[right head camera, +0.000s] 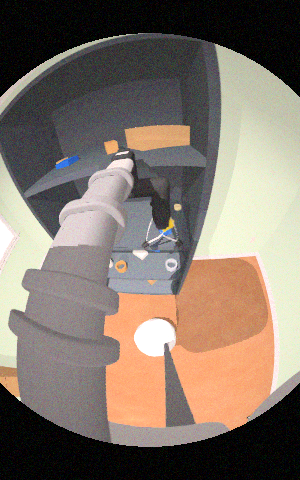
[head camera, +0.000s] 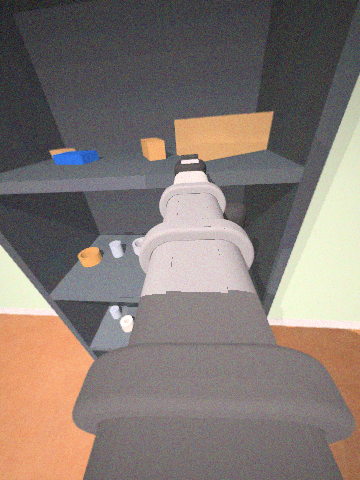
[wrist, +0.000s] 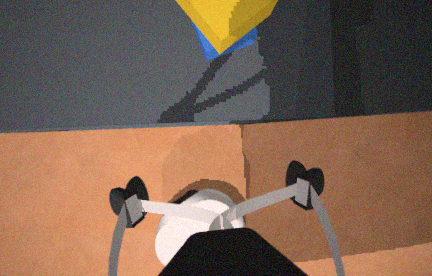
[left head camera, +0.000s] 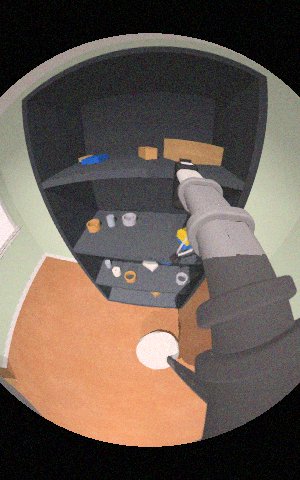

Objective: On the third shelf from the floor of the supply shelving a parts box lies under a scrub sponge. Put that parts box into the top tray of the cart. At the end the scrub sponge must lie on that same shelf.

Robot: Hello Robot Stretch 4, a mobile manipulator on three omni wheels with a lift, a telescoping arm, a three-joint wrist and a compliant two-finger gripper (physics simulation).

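Places are measured from the robot's base along level axes (x ahead, y up, z right), in millimetres.
Pixels of known places: gripper, fingertip midpoint: [right head camera: 161, 247] [wrist: 216, 184] [left head camera: 188, 260]; robot's base, origin of the base link: [right head camera: 155, 336] [left head camera: 156, 349].
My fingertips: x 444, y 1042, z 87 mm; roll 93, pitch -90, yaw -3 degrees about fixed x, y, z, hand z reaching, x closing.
Ahead of a thing's pixels: the offset from my fingertips to its top centre. Level surfaces: height alone.
The yellow scrub sponge {dx +187, dy +6, dz +20 mm} [left head camera: 181, 234] [right head camera: 171, 223] [wrist: 225, 22] lies on the blue parts box {dx +186, dy -38, dz +18 mm} [right head camera: 166, 232] [wrist: 204, 46], near the right side of the third shelf {dy -78 mm} [head camera: 95, 285] [left head camera: 145, 242] [wrist: 100, 65]. The sponge is cut off by the top of the wrist view, and the box shows as blue corners beneath it. My gripper [right head camera: 162, 244] [wrist: 216, 184] is open and empty, fingers spread wide. In the wrist view its fingertips appear below the shelf's front edge, against the floor, apart from both objects. My arm hides them in the head view. The cart does not show.
An orange ring {dx +307, dy -28, dz -595 mm} [head camera: 90, 256] [left head camera: 93, 226], a pale cup {dx +350, dy -8, dz -472 mm} [head camera: 116, 249] [left head camera: 110, 220] and a grey ring {dx +382, dy -30, dz -346 mm} [left head camera: 129, 219] stand left on that shelf. A beige cylinder {dx +388, dy -53, dz +132 mm} [right head camera: 177, 206] stands behind right. The shelf above holds an orange board {dx +312, dy +479, dz +19 mm} [head camera: 225, 135]. The right side panel [right head camera: 200, 200] is close.
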